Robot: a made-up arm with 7 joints.
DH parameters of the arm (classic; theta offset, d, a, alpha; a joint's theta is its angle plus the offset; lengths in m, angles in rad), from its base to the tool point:
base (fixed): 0.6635 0 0.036 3.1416
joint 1: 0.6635 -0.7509 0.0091 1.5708
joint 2: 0 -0.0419 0.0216 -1.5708
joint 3: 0 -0.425 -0.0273 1.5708
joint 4: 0 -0.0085 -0.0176 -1.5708
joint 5: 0 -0.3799 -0.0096 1.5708
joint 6: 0 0.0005 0.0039 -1.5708
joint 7: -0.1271 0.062 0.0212 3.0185
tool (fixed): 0.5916 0.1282 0 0
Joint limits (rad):
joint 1: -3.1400..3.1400
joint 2: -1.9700..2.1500
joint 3: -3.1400..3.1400
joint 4: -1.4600..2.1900
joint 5: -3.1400..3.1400
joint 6: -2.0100..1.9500
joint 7: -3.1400..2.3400
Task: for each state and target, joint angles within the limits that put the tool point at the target. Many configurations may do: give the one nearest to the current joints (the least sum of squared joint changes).
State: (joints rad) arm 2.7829 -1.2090 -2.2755 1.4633 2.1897 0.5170 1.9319
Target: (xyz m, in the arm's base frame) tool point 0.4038 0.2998 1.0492
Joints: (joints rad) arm 2.0993 -0.3456 -2.6106 1.7031 2.2167 0.6180 1.9121
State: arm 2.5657 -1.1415 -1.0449 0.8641 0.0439 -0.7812 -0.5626
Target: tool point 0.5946 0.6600 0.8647
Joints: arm 2.3425 -1.4461 -1.0594 0.1749 -0.0393 -0.6224 -0.4392
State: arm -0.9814 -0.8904 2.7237 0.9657 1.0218 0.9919 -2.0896
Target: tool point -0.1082 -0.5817 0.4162
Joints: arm -1.1077 -1.5806 2.7630 1.1090 1.0190 0.9609 -2.0910
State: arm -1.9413 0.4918 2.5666 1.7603 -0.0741 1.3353 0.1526
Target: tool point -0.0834 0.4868 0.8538
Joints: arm -2.6614 1.3408 1.7927 1.7629 -0.2026 1.4445 0.1307
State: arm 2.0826 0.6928 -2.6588 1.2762 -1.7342 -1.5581 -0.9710
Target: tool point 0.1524 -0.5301 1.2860
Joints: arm 1.6049 0.9087 -2.5082 0.7060 -1.6268 -1.3277 -0.8728
